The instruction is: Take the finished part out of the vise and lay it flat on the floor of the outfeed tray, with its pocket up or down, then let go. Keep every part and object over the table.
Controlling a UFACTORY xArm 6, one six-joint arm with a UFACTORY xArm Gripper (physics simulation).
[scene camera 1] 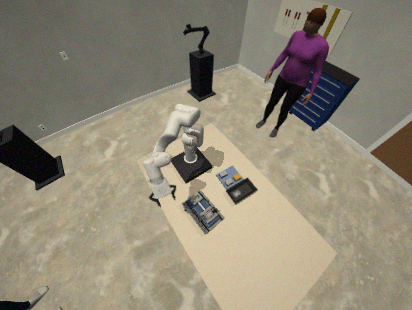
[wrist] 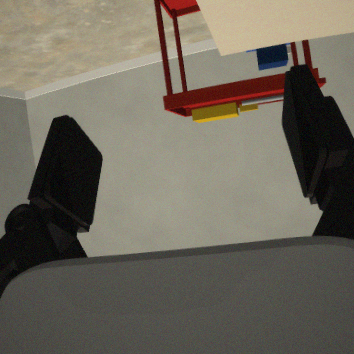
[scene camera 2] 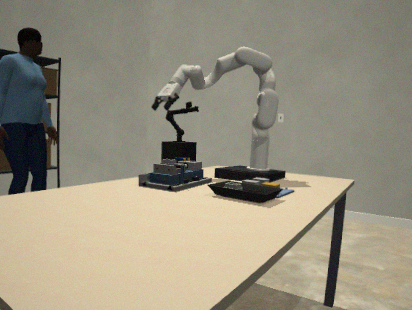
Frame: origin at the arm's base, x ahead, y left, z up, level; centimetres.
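Seen in the pictures: gripper, fingertip midpoint: [scene camera 1: 167,202] [wrist: 178,115] [scene camera 2: 159,108]; arm's base at its link origin: [scene camera 1: 190,158] [scene camera 2: 258,169].
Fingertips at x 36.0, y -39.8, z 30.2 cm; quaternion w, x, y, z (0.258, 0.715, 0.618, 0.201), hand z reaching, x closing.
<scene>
Offsets run from my fingertips to a thing's top centre. Level surfaces: height alone.
My gripper [scene camera 1: 167,201] [scene camera 2: 161,106] [wrist: 178,115] is open and empty, its black fingers wide apart. It hangs high near the table's long edge, beside and above the vise, and is tilted. The grey and blue vise {dx +9.6, dy +19.5, dz -24.5 cm} [scene camera 1: 202,211] [scene camera 2: 172,172] stands on the table. The finished part is too small to tell apart from the vise jaws. The black tray [scene camera 1: 247,196] [scene camera 2: 245,192] stands across from the vise, with a small grey block {dx +15.9, dy +50.1, dz -29.7 cm} [scene camera 1: 237,193] in it. The vise and tray do not show in the wrist view.
A blue plate {dx -0.1, dy +57.1, dz -33.6 cm} [scene camera 1: 231,171] [scene camera 2: 286,192] beside the tray bears grey blocks and a yellow block {dx +4.9, dy +61.0, dz -30.0 cm} [scene camera 1: 237,177] [scene camera 2: 271,185]. The arm's black base [scene camera 1: 185,172] [scene camera 2: 235,173] stands behind the vise. A red cart [wrist: 230,90] stands beyond the table {dz -34.4 cm} [scene camera 1: 270,245] [scene camera 2: 150,235] [wrist: 280,20].
</scene>
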